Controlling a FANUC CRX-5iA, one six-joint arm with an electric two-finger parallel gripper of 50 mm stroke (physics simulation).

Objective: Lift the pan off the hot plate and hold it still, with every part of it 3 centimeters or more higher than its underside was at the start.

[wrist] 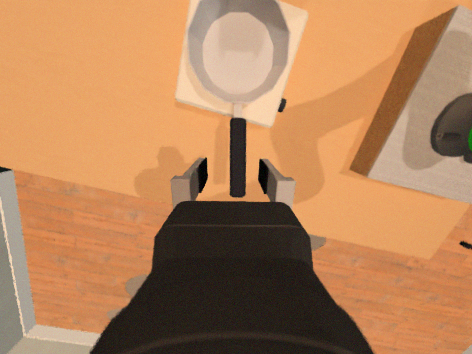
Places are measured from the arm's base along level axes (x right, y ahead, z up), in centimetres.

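Pixels of known places: gripper, between the fingertips: (pixel 233 169); arm's base, origin of its link: (pixel 460 126).
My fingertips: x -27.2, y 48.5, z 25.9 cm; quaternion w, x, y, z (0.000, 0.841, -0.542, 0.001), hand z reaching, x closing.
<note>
Ahead of a thing's pixels: the offset from my fingertips to its top centre. "spot": to the spot under its first point. Level surfaces: height alone.
A grey pan (pixel 238 57) sits on the cream hot plate {spot: dx +7.9, dy -4.6, dz -26.6 cm} (pixel 264 118) at the top centre of the wrist view. Its black handle {dx -2.4, dy -2.3, dz -17.3 cm} (pixel 238 157) points straight down the view, toward my gripper. My gripper (pixel 233 169) is open. Its two fingertips stand left and right of the handle's lower part, with a gap on each side, and neither finger appears to touch it. How far the fingers are above or level with the handle is hard to tell. The far edge of the pan is cut off by the top of the view.
A grey-topped block (pixel 400 165) with brown sides stands on the tan table {dz -32.9 cm} (pixel 75 100) at the right, bearing a dark round robot base (pixel 452 127) with a green part. A small black knob {dx +12.7, dy -7.2, dz -27.9 cm} (pixel 282 105) is beside the hot plate. Wooden floor and a grey frame (pixel 20 260) show lower left.
</note>
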